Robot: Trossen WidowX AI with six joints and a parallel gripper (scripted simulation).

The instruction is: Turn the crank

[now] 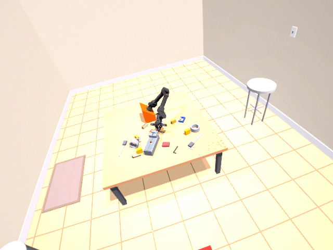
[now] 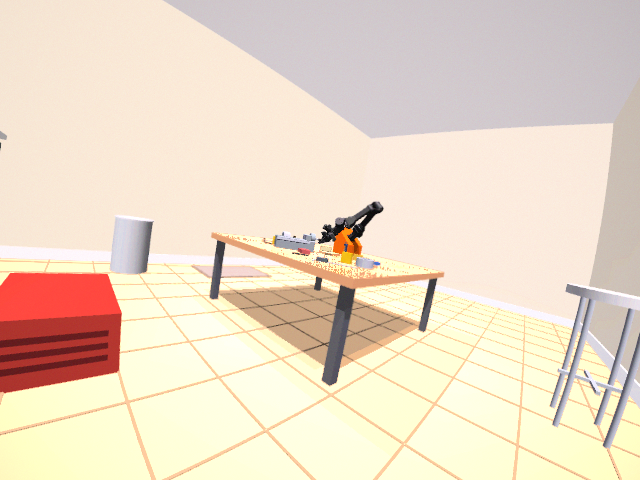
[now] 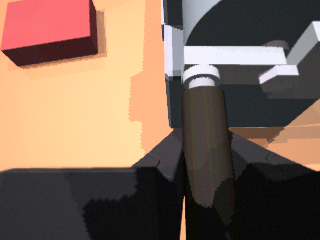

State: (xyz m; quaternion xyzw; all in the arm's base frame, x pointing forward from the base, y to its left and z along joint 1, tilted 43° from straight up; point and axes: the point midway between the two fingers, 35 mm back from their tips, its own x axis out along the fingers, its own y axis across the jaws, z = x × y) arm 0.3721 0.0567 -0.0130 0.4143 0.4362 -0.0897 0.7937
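The dark crank handle lies 10 mm behind my gripper tip, 10 mm to the left of it and 30 mm above it. The rest, counted from my gripper tip: red pointer (130 mm ahead, 110 mm to the right, 20 mm above); red block (170 mm ahead, 40 mm to the left, 60 mm below).
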